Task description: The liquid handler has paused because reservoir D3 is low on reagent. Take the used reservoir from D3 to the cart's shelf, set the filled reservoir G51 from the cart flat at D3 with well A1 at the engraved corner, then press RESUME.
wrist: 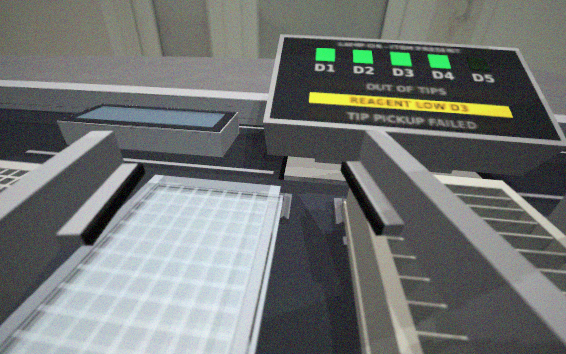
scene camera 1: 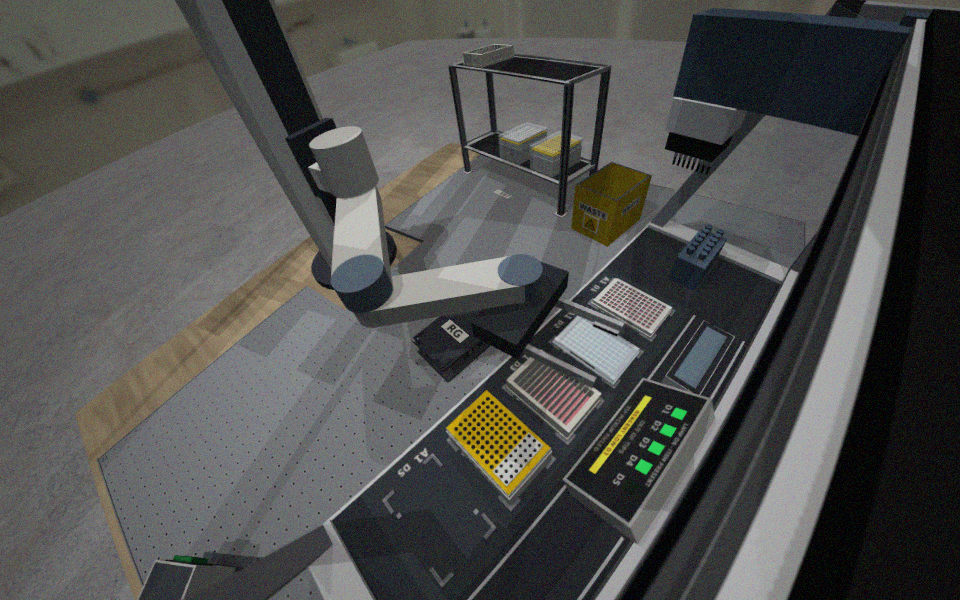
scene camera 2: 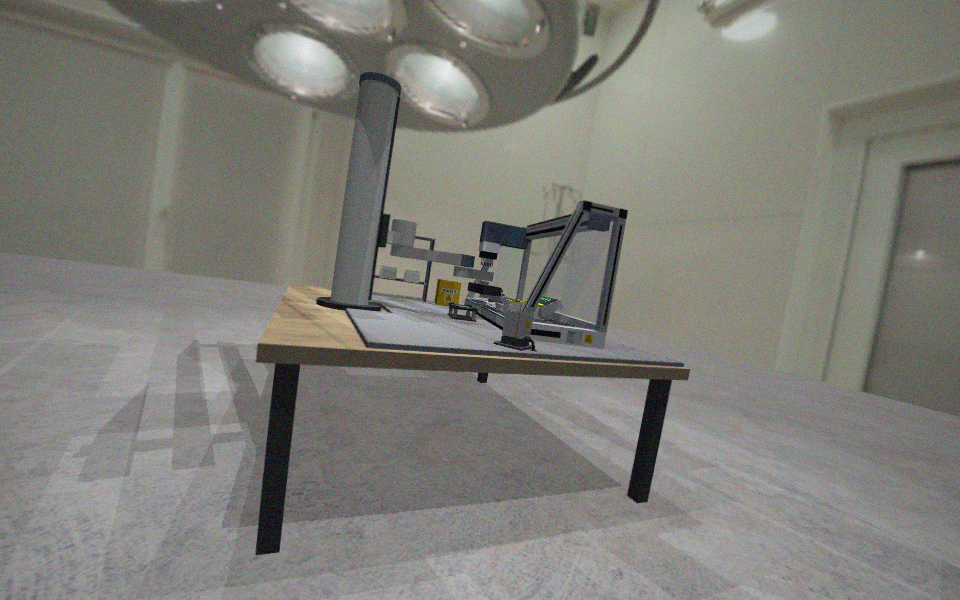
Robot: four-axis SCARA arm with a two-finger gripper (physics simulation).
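Observation:
The used reservoir lies at D3, pale-rimmed, with pink and greyish channels. My gripper is open and empty; in the wrist view one finger is above the left side of the white D2 plate and the other above the D3 reservoir's near-left part. A pale open-topped container stands on the cart's top; I cannot read a label, so whether it is G51 is unclear. The console shows REAGENT LOW D3 in yellow and lamps D1 to D4 lit. I cannot make out RESUME.
The cart holds two tip boxes low down. A yellow waste bin stands before it. A black RG stand is beside the deck. A yellow tip rack sits at D4, a red-welled plate at D1.

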